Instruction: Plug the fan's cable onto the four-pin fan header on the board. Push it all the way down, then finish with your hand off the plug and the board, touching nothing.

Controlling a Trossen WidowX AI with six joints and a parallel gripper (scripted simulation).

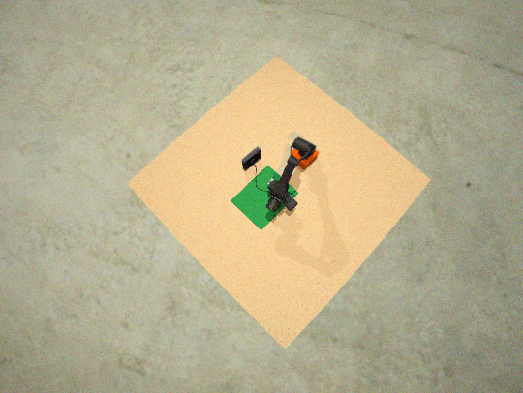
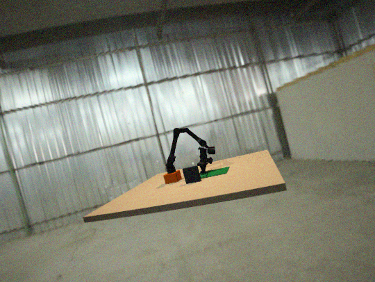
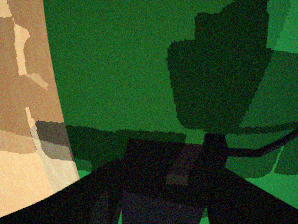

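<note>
The green board lies 70 mm ahead of my gripper tip, 80 mm to the right of it and 20 mm below it. From my gripper tip the other things lie so: white four-pin fan header (20 mm behind, 120 mm to the right, 10 mm below); then black fan (30 mm behind, 280 mm to the right, 50 mm above); then black plug (10 mm behind).
</note>
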